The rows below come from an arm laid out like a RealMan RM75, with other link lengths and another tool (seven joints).
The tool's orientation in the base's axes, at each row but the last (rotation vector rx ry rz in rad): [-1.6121, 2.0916, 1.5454]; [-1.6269, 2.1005, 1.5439]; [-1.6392, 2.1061, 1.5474]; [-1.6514, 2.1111, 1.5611]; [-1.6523, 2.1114, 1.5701]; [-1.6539, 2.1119, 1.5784]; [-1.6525, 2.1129, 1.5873]
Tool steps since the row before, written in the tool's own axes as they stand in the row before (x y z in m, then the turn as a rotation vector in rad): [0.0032, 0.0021, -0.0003, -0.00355, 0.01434, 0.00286]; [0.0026, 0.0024, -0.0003, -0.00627, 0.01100, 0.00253]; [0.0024, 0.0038, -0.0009, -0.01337, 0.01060, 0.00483]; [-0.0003, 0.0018, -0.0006, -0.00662, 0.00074, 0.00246]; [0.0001, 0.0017, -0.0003, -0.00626, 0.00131, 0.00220]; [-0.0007, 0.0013, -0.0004, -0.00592, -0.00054, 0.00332]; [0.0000, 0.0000, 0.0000, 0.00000, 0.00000, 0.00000]
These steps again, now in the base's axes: [-0.0029, -0.0025, -0.0004, -0.01069, 0.00359, 0.00996]; [-0.0028, -0.0022, 0.0002, -0.00681, 0.00544, 0.00952]; [-0.0035, -0.0026, 0.0016, -0.00457, 0.01205, 0.01218]; [-0.0009, -0.0003, 0.0017, 0.00106, 0.00635, 0.00300]; [-0.0011, -0.0004, 0.0012, 0.00062, 0.00587, 0.00331]; [-0.0004, 0.0001, 0.0015, 0.00125, 0.00656, 0.00133]; [0.0000, 0.0000, 0.0000, 0.00000, 0.00000, 0.00000]
